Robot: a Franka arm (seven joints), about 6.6 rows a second.
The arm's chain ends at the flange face. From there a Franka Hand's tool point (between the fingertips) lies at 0.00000 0.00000 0.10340 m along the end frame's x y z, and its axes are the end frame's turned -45 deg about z.
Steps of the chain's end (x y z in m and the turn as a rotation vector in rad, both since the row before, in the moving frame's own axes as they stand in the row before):
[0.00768 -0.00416 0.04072 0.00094 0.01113 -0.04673]
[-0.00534 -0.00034 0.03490 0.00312 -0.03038 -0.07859]
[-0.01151 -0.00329 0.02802 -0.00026 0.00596 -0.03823]
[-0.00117 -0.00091 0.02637 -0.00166 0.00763 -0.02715]
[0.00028 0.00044 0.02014 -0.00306 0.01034 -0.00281]
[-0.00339 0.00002 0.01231 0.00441 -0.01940 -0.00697]
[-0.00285 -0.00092 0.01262 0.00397 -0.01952 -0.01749]
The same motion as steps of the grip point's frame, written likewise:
[0.00927 0.00321 0.04071 -0.00721 0.00853 -0.04673]
[-0.00562 -0.00638 0.03485 0.02369 -0.01928 -0.07859]
[-0.00539 -0.01002 0.02802 -0.00440 0.00403 -0.03823]
[0.00026 -0.00080 0.02637 -0.00657 0.00422 -0.02715]
[0.00042 0.00149 0.02013 -0.00948 0.00515 -0.00281]
[-0.00351 -0.00412 0.01229 0.01684 -0.01060 -0.00697]
[-0.00252 -0.00437 0.01260 0.01661 -0.01100 -0.01749]

